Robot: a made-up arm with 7 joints. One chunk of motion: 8 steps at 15 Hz.
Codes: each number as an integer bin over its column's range. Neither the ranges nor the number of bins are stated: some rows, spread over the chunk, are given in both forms.
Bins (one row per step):
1: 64 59 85 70 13 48
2: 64 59 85 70 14 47
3: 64 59 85 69 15 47
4: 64 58 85 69 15 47
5: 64 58 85 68 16 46
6: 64 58 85 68 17 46
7: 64 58 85 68 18 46
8: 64 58 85 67 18 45
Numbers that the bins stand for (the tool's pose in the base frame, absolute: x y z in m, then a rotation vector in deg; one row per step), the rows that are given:
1: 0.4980 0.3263 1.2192 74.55 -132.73 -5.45
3: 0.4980 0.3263 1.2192 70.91 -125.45 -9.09
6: 0.4980 0.2919 1.2192 67.27 -118.18 -12.73
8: 0.4980 0.2919 1.2192 63.64 -114.55 -16.36
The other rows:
2: 0.4980 0.3263 1.2192 74.55 -129.09 -9.09
4: 0.4980 0.2919 1.2192 70.91 -125.45 -9.09
5: 0.4980 0.2919 1.2192 67.27 -121.82 -12.73
7: 0.4980 0.2919 1.2192 67.27 -114.55 -12.73

